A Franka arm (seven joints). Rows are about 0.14 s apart.
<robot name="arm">
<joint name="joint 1" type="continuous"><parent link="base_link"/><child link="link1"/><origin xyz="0 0 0.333"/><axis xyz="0 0 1"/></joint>
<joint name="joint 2" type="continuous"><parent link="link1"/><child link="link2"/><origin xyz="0 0 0"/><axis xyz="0 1 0"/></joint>
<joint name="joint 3" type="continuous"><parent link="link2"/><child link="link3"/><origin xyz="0 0 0.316"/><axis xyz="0 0 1"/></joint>
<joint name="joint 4" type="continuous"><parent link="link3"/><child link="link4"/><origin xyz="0.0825 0 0"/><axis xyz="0 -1 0"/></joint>
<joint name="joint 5" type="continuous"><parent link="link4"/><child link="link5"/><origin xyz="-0.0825 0 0.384"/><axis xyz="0 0 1"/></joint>
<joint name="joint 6" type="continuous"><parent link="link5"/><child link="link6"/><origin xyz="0 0 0"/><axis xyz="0 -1 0"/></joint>
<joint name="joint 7" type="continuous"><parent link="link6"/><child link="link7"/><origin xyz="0.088 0 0"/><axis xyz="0 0 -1"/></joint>
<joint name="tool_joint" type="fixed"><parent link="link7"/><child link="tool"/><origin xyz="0 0 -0.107" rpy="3.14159 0 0"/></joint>
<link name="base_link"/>
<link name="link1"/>
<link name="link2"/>
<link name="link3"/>
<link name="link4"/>
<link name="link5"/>
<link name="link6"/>
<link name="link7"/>
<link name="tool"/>
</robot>
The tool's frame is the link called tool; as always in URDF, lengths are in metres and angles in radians. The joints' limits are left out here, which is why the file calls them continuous.
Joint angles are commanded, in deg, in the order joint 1, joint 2, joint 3, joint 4, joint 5, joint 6, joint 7. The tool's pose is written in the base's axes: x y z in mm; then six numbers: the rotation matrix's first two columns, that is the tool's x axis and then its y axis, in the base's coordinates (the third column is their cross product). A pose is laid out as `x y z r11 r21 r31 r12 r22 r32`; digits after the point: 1 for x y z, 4 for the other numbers.
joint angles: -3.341 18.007 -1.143 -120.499 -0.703 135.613 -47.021
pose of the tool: 573.1 -45.0 263.8 0.7290 0.6830 -0.0449 0.6826 -0.7303 -0.0272
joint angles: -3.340 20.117 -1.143 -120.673 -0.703 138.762 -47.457
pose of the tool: 575.2 -45.0 246.0 0.7239 0.6891 -0.0347 0.6890 -0.7246 -0.0162
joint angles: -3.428 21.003 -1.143 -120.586 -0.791 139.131 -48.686
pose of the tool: 575.0 -45.9 238.2 0.7088 0.7043 -0.0402 0.7040 -0.7098 -0.0219
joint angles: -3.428 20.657 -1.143 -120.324 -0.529 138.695 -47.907
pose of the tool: 576.4 -46.0 242.8 0.7210 0.6920 -0.0363 0.6918 -0.7218 -0.0210
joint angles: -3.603 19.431 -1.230 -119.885 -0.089 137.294 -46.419
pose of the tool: 577.9 -48.7 256.1 0.7459 0.6654 -0.0302 0.6651 -0.7465 -0.0199
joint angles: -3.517 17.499 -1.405 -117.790 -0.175 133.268 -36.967
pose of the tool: 584.5 -50.1 284.7 0.8454 0.5331 -0.0338 0.5330 -0.8460 -0.0136
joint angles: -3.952 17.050 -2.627 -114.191 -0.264 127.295 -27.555
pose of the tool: 591.3 -67.5 307.2 0.9297 0.3618 -0.0686 0.3616 -0.9322 -0.0167
